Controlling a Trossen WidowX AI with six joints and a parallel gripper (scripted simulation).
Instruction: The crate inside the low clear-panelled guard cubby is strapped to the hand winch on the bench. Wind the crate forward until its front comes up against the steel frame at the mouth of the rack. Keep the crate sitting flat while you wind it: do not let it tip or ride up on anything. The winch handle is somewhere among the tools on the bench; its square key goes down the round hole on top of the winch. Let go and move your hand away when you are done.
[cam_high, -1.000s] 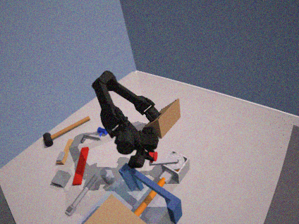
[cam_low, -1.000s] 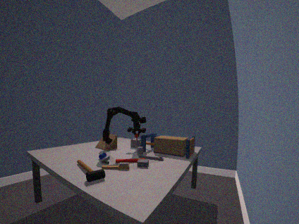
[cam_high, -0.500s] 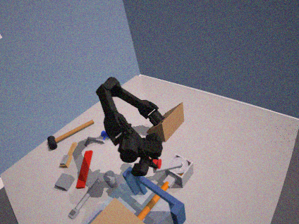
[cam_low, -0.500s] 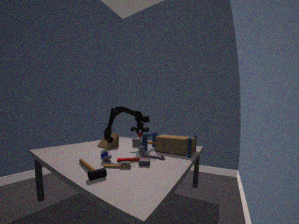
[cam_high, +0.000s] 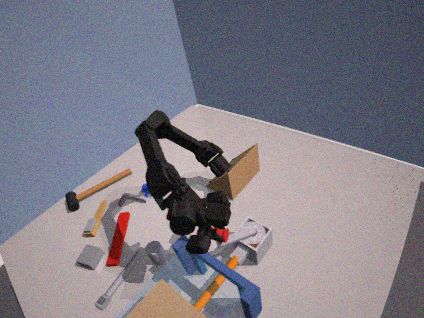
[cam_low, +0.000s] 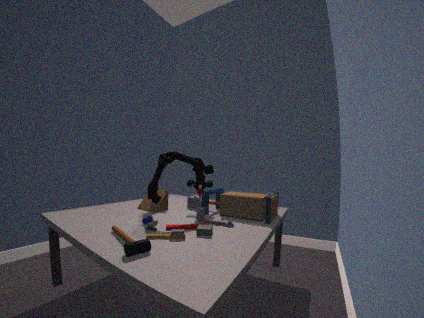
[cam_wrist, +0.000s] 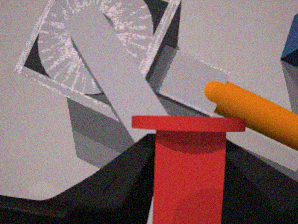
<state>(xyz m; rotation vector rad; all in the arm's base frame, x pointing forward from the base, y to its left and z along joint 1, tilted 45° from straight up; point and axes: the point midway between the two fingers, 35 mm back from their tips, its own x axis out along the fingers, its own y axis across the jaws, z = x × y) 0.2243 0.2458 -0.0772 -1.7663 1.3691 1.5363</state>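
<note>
Right now the winch handle is 3 cm below my gripper tip and 3 cm behind it. Round my gripper tip: red knob: 2 cm to the right, 1 cm ahead; then grey winch: 10 cm below, 10 cm behind, 2 cm to the left; then blue steel frame: 8 cm ahead, 5 cm to the left, 3 cm below.
</note>
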